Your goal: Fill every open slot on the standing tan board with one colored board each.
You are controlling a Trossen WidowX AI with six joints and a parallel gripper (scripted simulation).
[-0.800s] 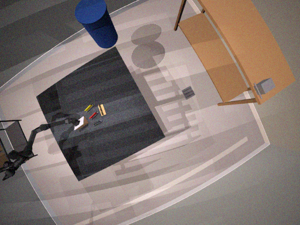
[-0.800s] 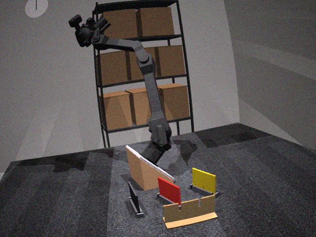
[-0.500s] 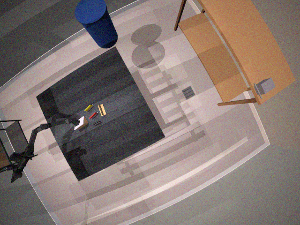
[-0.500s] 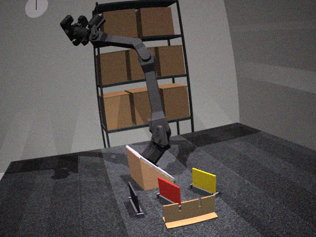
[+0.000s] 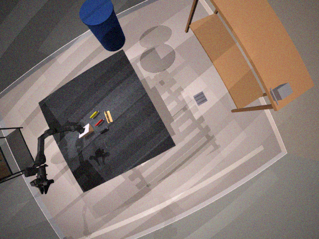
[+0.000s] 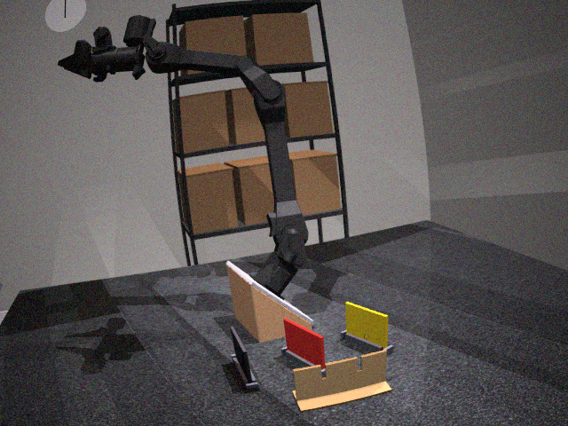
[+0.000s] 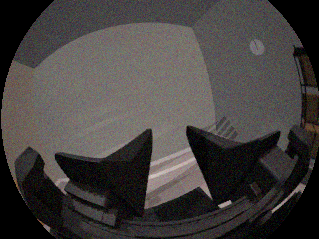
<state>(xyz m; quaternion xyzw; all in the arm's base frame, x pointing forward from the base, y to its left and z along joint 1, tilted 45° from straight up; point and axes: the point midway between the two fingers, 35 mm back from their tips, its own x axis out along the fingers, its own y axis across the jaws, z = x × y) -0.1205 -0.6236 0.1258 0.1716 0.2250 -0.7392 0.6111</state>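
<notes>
My gripper tip is 410 mm short of the dark board, 300 mm to the right of it and 550 mm above it. The rest, counted from my gripper tip: red board (410 mm ahead, 400 mm to the left, 550 mm below); then yellow board (400 mm ahead, 500 mm to the left, 550 mm below); then tan board (530 mm ahead, 420 mm to the left, 550 mm below).
</notes>
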